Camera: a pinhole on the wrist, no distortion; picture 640 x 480 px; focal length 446.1 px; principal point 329.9 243.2 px. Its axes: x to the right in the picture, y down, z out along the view. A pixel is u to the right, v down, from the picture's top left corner.
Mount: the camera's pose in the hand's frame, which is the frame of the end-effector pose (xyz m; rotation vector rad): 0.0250 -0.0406 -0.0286 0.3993 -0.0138 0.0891
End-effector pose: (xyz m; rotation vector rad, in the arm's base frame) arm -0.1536 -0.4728 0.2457 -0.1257 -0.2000 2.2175
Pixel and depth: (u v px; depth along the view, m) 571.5 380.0 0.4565
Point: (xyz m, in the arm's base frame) -0.3315 -0.2696 0.6993
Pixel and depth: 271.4 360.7 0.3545
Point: -0.1149 -0.4702 0.5912
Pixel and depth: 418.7 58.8 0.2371
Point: -0.0578 -0.2919 0.4358
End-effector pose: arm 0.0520 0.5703 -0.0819 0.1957 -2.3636 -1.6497
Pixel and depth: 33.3 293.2 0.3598
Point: 0.1658 0.8482 -0.3643
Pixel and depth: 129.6 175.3 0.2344
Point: 0.0710 0.6825 -0.3095
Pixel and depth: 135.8 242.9 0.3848
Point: 0.0896 0.8236 -0.3961
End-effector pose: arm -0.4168 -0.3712 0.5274 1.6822 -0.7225 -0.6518
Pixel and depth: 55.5 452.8 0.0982
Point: -0.4949 -0.3842 0.4724
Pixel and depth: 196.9 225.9 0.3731
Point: -0.6722 -0.4670 0.2637
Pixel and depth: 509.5 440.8 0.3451
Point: -0.5764 -0.7052 0.4232
